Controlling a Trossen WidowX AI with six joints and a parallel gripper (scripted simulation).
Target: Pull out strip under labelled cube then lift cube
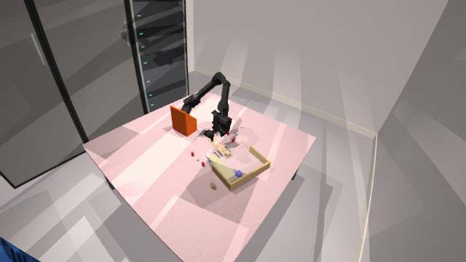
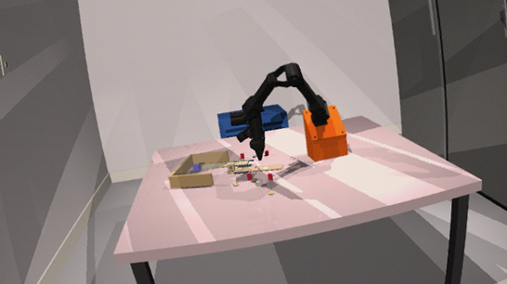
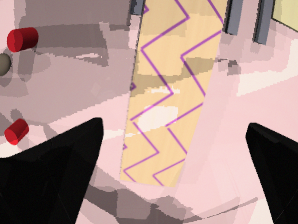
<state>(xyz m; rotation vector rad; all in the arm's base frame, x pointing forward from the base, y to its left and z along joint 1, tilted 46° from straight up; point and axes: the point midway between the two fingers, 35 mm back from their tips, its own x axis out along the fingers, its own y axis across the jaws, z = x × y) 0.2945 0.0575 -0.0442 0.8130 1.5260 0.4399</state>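
The olive strip is 160 mm to the right of my gripper tip, 160 mm ahead of it and 50 mm below it. From my gripper tip the other things lie so: tan cube 320 mm to the right, 200 mm ahead, 40 mm below.
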